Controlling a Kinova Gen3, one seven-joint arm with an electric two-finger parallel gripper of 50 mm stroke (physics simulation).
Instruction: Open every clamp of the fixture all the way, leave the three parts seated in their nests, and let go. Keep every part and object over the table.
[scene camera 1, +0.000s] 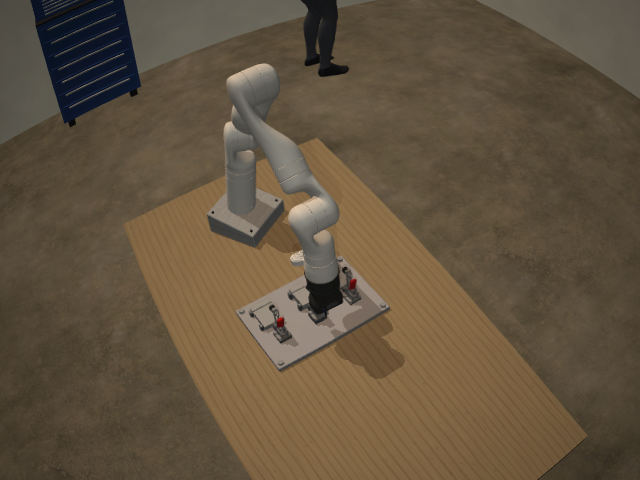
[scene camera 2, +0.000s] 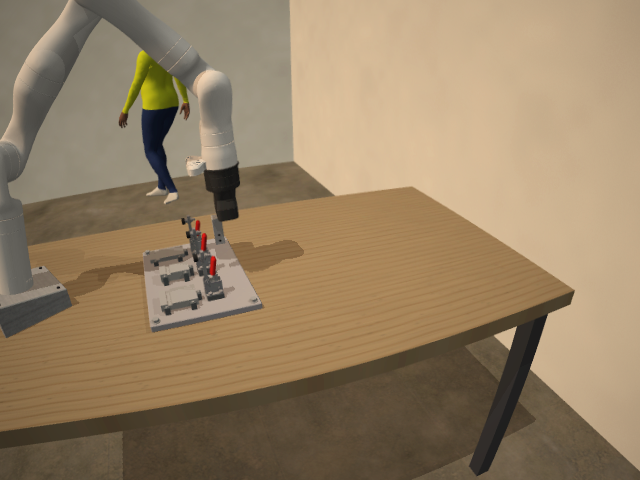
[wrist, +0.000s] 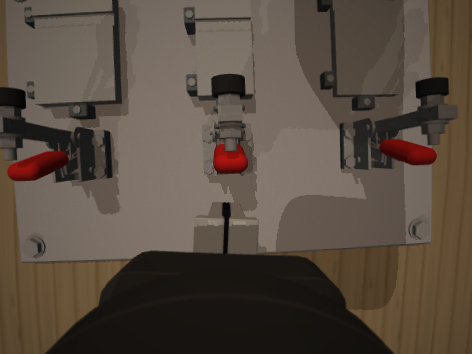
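Pixels of known places: gripper, fingertip midpoint: (scene camera 1: 324, 313) (scene camera 2: 220, 242) (wrist: 225, 220); arm's base, origin of the base link: (scene camera 1: 241, 203) (scene camera 2: 14, 286).
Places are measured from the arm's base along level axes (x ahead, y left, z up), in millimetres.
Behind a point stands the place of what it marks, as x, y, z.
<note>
My gripper (wrist: 225, 220) {513, 20, 21} (scene camera 2: 220, 241) {513, 20, 21} is shut and empty, just in front of the middle clamp's red handle (wrist: 230, 159) {476, 20, 47}, over the fixture plate's (wrist: 150, 225) {533, -39, -48} (scene camera 2: 240, 294) {534, -102, -47} (scene camera 1: 289, 353) {539, -99, -48} front part. Its exact height is unclear; scene camera 1 hides the fingertips. The left clamp (wrist: 90, 152) {477, -80, -26} (scene camera 1: 280, 331) {491, -96, -7} (scene camera 2: 212, 285) {478, -100, -16}, middle clamp (wrist: 230, 127) (scene camera 2: 204, 258) and right clamp (wrist: 357, 145) {460, 119, -31} (scene camera 1: 351, 291) {467, 123, -6} have their arms raised, black tips off the parts. The left part (wrist: 75, 65) {415, -94, -27} (scene camera 2: 180, 298) {408, -114, -27}, middle part (wrist: 225, 55) {403, 14, -21} (scene camera 2: 176, 274) {401, -7, -28} and right part (wrist: 367, 55) {390, 123, -31} lie between small locating blocks.
The plate lies on the wooden table (scene camera 1: 439, 361) {763, 225, -63} (scene camera 2: 387, 268) {884, -78, -63}, with bolts at its corners. The robot's base (scene camera 1: 245, 217) {57, -10, -7} (scene camera 2: 33, 302) {66, -67, -12} stands behind it. The left and right clamps flank the gripper's position. A person (scene camera 2: 159, 93) and a blue cabinet (scene camera 1: 87, 56) are beyond the table.
</note>
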